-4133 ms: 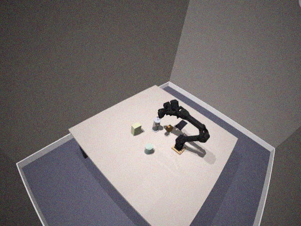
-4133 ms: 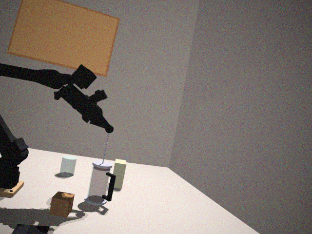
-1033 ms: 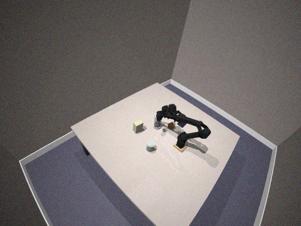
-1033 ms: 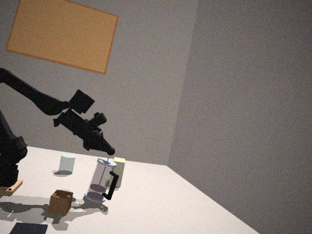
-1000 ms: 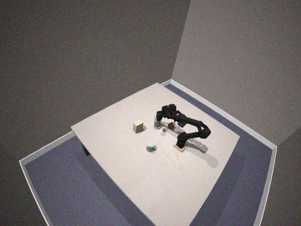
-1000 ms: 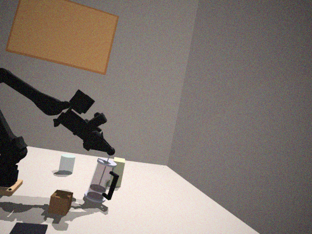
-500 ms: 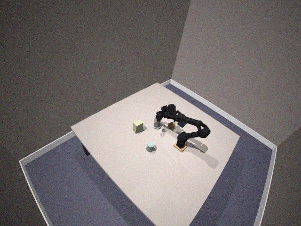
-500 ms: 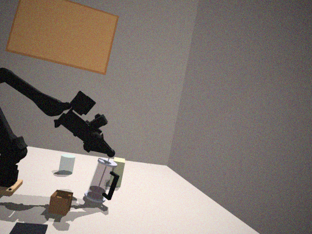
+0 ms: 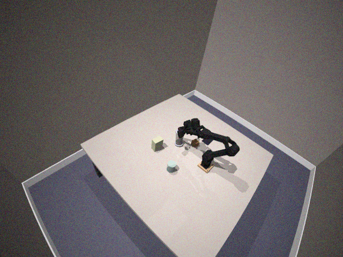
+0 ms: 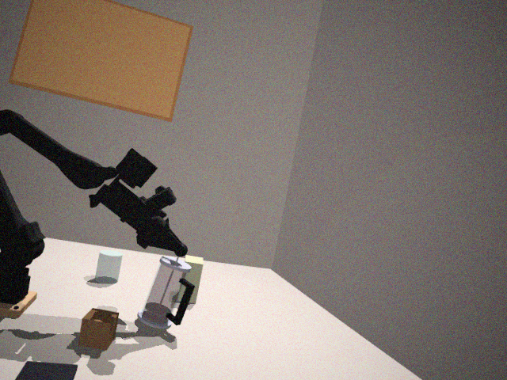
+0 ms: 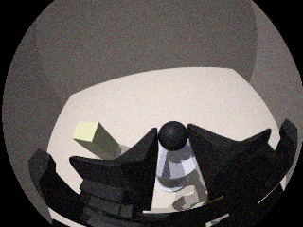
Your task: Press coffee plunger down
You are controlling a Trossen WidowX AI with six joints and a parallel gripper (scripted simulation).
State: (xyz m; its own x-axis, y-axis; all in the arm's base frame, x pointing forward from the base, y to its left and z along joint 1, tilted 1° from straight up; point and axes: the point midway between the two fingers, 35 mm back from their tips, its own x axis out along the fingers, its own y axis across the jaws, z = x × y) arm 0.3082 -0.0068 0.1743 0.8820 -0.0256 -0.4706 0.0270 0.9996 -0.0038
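The glass coffee press lies 10 mm behind my gripper tip, 10 mm to the right of it and 90 mm below it. Round my gripper tip: dark flat pad: 180 mm behind, 270 mm to the right, 170 mm below; then pale yellow carton: 50 mm ahead, 190 mm to the left, 120 mm below.
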